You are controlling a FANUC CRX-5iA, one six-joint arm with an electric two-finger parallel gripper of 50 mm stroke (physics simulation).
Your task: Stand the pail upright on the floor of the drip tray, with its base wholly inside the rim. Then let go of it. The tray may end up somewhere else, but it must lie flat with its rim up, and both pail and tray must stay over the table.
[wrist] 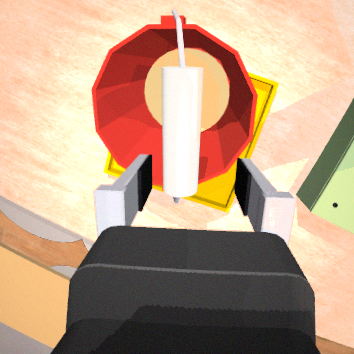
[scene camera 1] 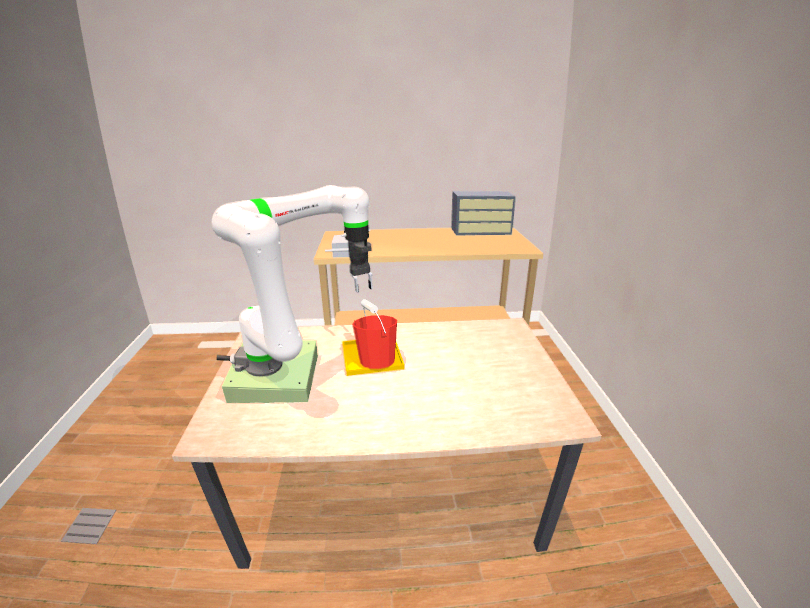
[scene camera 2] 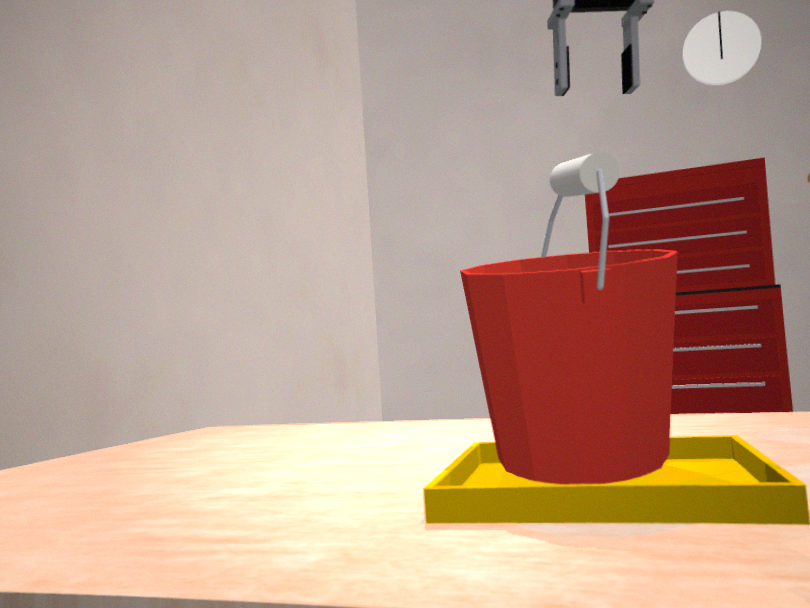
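Seen in the pictures: gripper, fingertip midpoint: (wrist: 193,173) (scene camera 1: 364,290) (scene camera 2: 596,91); arm's base at its link origin: (scene camera 1: 264,364).
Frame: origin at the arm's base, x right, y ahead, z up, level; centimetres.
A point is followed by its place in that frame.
The red pail (scene camera 1: 375,343) {x -7.1, y 44.2, z 6.1 cm} (scene camera 2: 582,373) {x -22.6, y 41.3, z 1.2 cm} (wrist: 125,135) {x -22.4, y 47.8, z 5.2 cm} stands upright in the yellow drip tray (scene camera 1: 353,371) {x -5.6, y 34.8, z -6.4 cm} (scene camera 2: 615,503) {x -30.9, y 37.9, z -7.0 cm} (wrist: 265,107) {x -9.4, y 31.6, z -5.9 cm}. Its base shows inside the rim in the second scene view, close to the near wall. Its handle with the white grip (scene camera 1: 369,305) {x -13.9, y 41.9, z 19.4 cm} (scene camera 2: 579,175) {x -21.7, y 40.5, z 16.8 cm} (wrist: 181,130) {x -16.0, y 41.5, z 19.5 cm} stands up above the pail's mouth. The tray lies flat on the table, rim up. My gripper (scene camera 1: 363,285) {x -17.1, y 39.6, z 24.6 cm} (scene camera 2: 595,88) {x -17.1, y 39.6, z 24.6 cm} (wrist: 193,173) {x -17.1, y 39.6, z 24.6 cm} is open and empty, above the white grip and apart from it. The pail hides part of the tray.
The table (scene camera 1: 418,412) {x 17.1, y 60.8, z -8.2 cm} (scene camera 2: 196,510) {x -31.8, y 72.2, z -8.2 cm} carries the green robot base plate (scene camera 1: 268,392) {x 13.3, y 5.4, z -3.2 cm} (wrist: 335,185) {x -14.0, y 16.4, z -0.3 cm}, left of the tray in the first scene view. A wooden bench (scene camera 1: 418,245) with a drawer cabinet (scene camera 1: 484,213) stands behind. A red tool chest (scene camera 2: 726,340) shows behind the pail.
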